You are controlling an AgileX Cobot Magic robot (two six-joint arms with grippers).
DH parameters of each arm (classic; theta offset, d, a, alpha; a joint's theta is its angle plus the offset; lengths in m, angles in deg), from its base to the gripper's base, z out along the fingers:
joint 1: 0 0.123 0 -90
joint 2: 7.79 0 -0.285 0
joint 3: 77.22 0 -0.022 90
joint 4: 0 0.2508 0 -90
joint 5: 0 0 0.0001 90
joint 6: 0 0.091 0 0
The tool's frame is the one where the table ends.
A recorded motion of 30 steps. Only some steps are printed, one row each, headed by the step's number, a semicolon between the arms.
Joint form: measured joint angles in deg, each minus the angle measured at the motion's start. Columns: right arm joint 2, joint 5, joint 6, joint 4, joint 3, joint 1; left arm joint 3, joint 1, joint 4, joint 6, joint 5, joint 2.
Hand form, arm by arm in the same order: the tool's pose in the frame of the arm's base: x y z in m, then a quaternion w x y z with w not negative. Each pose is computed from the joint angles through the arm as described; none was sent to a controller.
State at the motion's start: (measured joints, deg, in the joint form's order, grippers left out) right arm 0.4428 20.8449 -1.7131 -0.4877 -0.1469 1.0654; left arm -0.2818 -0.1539 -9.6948 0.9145 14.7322 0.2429
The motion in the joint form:
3: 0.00 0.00 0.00 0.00 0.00 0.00; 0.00 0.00 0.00 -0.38 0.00 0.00
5: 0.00 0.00 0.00 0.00 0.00 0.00; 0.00 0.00 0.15 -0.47 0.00 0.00
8: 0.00 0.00 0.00 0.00 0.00 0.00; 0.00 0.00 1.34 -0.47 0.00 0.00
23: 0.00 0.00 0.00 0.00 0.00 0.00; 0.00 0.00 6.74 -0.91 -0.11 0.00
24: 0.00 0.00 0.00 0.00 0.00 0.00; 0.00 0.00 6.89 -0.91 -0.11 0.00
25: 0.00 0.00 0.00 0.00 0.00 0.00; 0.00 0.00 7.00 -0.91 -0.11 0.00
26: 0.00 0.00 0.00 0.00 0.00 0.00; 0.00 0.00 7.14 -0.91 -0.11 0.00
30: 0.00 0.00 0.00 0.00 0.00 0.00; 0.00 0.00 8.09 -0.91 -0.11 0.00
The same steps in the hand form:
3: 0.0535 0.0007 0.1809 0.60073 -0.02165 0.79913 -0.00700; 0.0553 -0.0041 0.1916 0.64269 -0.04404 0.76192 -0.06698
5: 0.0535 0.0007 0.1809 0.60073 -0.02165 0.79913 -0.00700; 0.0553 -0.0040 0.1916 0.64270 -0.04388 0.76197 -0.06642
8: 0.0535 0.0007 0.1809 0.60073 -0.02165 0.79913 -0.00700; 0.0554 -0.0035 0.1915 0.64320 -0.03792 0.76256 -0.05795
23: 0.0535 0.0007 0.1809 0.60073 -0.02165 0.79913 -0.00700; 0.0554 -0.0013 0.1915 0.64526 -0.01380 0.76352 -0.02192
24: 0.0535 0.0007 0.1809 0.60073 -0.02165 0.79913 -0.00700; 0.0554 -0.0013 0.1915 0.64528 -0.01304 0.76355 -0.02085
25: 0.0535 0.0007 0.1809 0.60073 -0.02165 0.79913 -0.00700; 0.0554 -0.0012 0.1915 0.64530 -0.01249 0.76357 -0.02006
26: 0.0535 0.0007 0.1809 0.60073 -0.02165 0.79913 -0.00700; 0.0554 -0.0012 0.1915 0.64532 -0.01179 0.76359 -0.01906
30: 0.0535 0.0007 0.1809 0.60073 -0.02165 0.79913 -0.00700; 0.0554 -0.0008 0.1915 0.64542 -0.00701 0.76369 -0.01229

